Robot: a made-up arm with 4 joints. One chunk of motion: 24 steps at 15 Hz.
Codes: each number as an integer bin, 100 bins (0 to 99) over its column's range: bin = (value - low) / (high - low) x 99, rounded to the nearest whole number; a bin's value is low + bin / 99 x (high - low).
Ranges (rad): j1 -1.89..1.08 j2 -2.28..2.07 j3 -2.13..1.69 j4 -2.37..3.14
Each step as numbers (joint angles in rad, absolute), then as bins.
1 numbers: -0.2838 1.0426 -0.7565 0.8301
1 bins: 54 76 36 57
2 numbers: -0.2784 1.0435 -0.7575 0.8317
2 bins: 54 76 36 58
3 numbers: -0.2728 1.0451 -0.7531 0.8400
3 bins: 54 76 36 58
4 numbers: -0.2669 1.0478 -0.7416 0.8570
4 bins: 54 76 36 58
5 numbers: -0.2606 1.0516 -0.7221 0.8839
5 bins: 54 76 36 58
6 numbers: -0.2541 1.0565 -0.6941 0.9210
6 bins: 55 76 37 59
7 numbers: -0.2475 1.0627 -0.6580 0.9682
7 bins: 55 76 38 60
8 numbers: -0.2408 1.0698 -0.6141 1.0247
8 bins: 55 76 39 61
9 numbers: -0.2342 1.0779 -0.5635 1.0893
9 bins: 55 76 41 62
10 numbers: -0.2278 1.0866 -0.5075 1.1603
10 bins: 55 77 42 63
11 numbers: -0.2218 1.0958 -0.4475 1.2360
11 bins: 56 77 44 65
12 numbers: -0.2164 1.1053 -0.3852 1.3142
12 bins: 56 77 45 66
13 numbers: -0.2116 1.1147 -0.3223 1.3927
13 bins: 56 77 47 68
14 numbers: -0.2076 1.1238 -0.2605 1.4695
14 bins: 56 77 48 69
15 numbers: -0.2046 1.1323 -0.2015 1.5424
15 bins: 56 78 50 70
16 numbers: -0.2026 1.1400 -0.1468 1.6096
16 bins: 56 78 51 72
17 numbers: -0.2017 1.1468 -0.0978 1.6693
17 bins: 56 78 53 73
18 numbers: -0.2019 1.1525 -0.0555 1.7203
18 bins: 56 78 54 73
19 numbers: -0.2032 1.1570 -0.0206 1.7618
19 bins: 56 78 55 74
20 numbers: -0.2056 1.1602 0.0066 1.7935
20 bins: 56 78 55 75
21 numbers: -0.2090 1.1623 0.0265 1.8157
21 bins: 56 78 56 75
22 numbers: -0.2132 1.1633 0.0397 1.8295
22 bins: 56 78 56 75
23 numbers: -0.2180 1.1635 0.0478 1.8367
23 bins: 56 78 56 76
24 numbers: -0.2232 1.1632 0.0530 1.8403
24 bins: 56 78 57 76
